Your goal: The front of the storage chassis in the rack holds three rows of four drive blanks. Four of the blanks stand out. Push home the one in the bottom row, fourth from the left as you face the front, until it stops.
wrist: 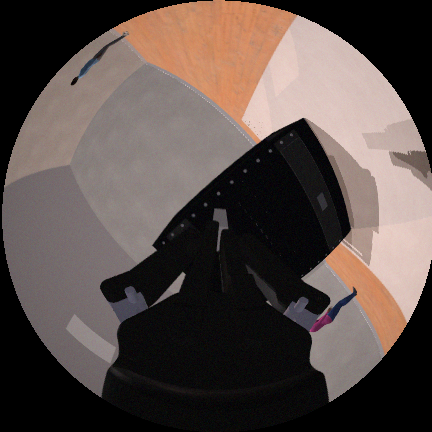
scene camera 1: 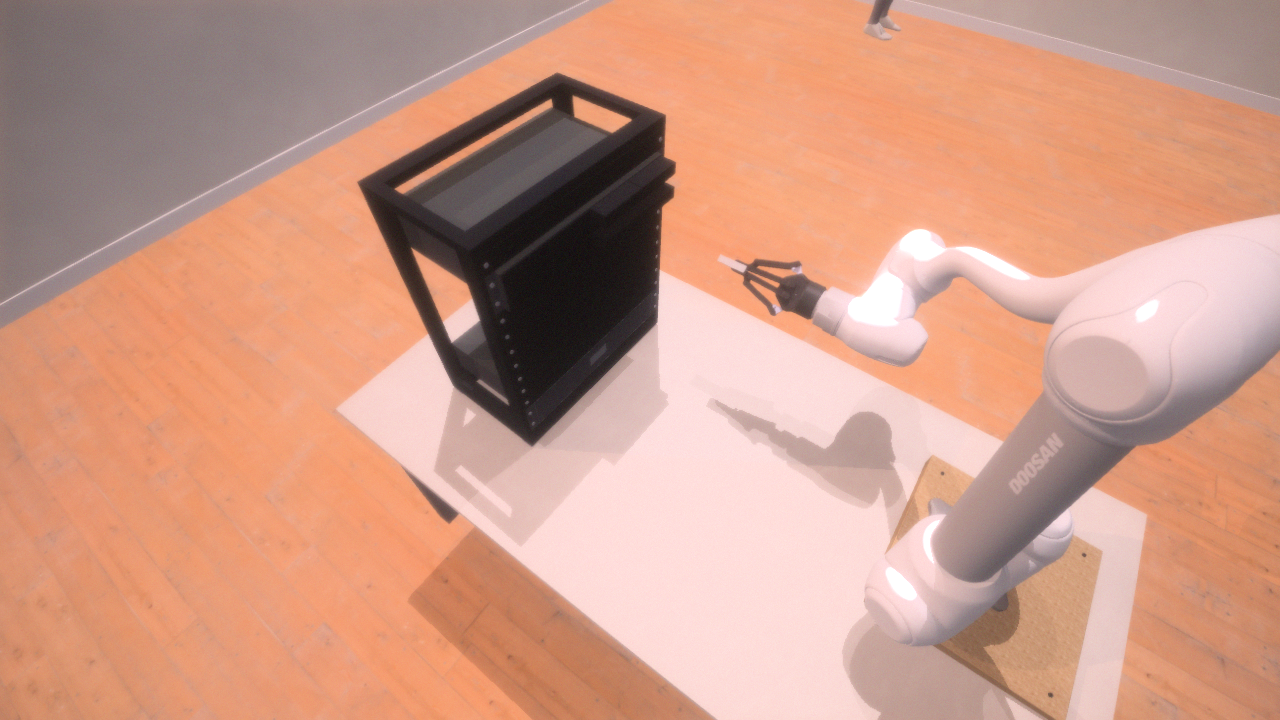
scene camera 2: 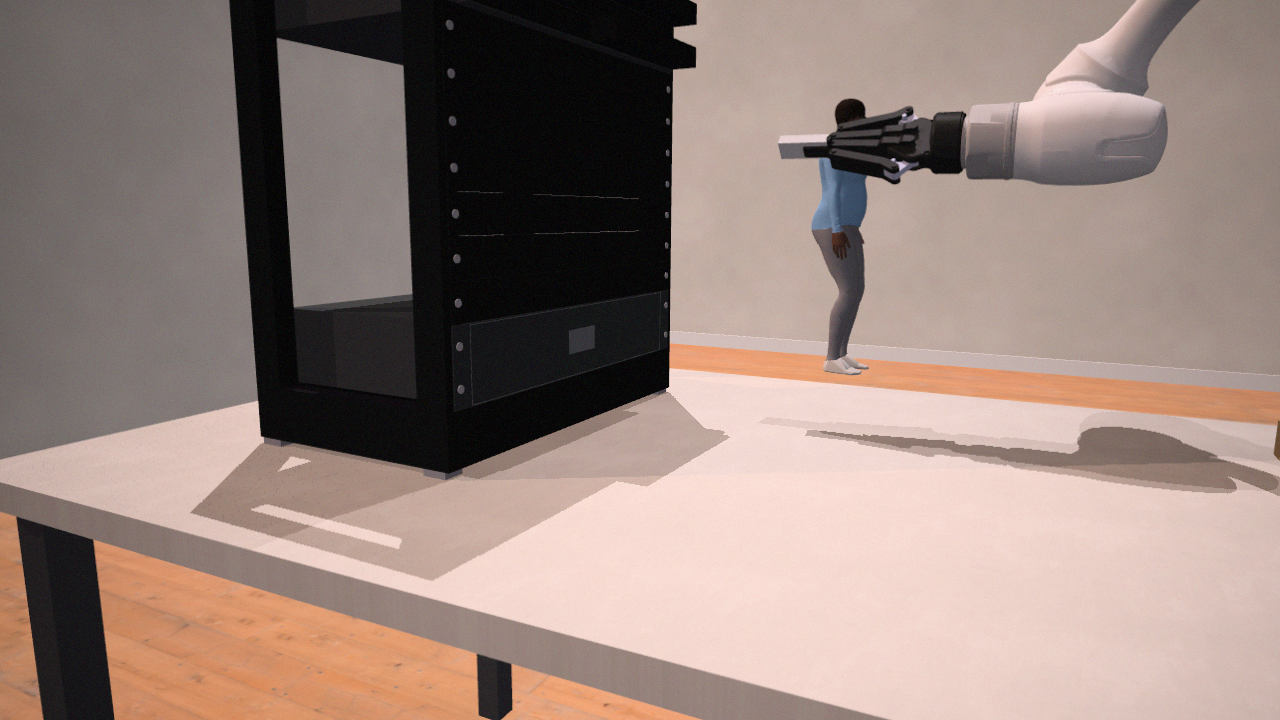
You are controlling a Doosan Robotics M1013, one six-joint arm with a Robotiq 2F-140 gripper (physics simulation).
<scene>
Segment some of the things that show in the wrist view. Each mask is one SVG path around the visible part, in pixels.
The gripper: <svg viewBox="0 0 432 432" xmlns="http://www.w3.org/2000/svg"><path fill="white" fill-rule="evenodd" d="M100 283L102 294L120 321L116 333L118 356L106 371L101 398L116 407L143 419L170 427L204 432L233 432L279 424L302 416L328 403L328 392L324 374L316 370L309 361L312 340L308 331L317 317L330 303L329 296L305 283L253 234L246 232L242 233L241 236L235 235L231 223L227 222L225 209L214 208L212 220L205 221L204 232L198 233L194 228L187 228L130 270L104 279ZM257 286L270 304L261 299ZM193 260L191 268L187 269L179 291L152 305ZM216 250L219 250L218 259L222 292L210 290Z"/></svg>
A black rack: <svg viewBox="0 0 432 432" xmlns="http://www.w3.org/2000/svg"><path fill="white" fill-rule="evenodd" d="M257 286L261 299L267 301L266 297ZM193 260L186 266L186 268L182 272L186 273L187 269L191 268ZM216 250L210 290L222 292L218 259L219 250ZM304 117L273 131L225 168L171 218L152 246L157 250L187 228L194 228L198 233L204 232L205 221L212 220L214 208L221 208L226 210L227 222L231 223L235 235L241 236L242 233L246 232L253 234L300 278L313 269L350 231L350 224L342 192L332 166Z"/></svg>
</scene>
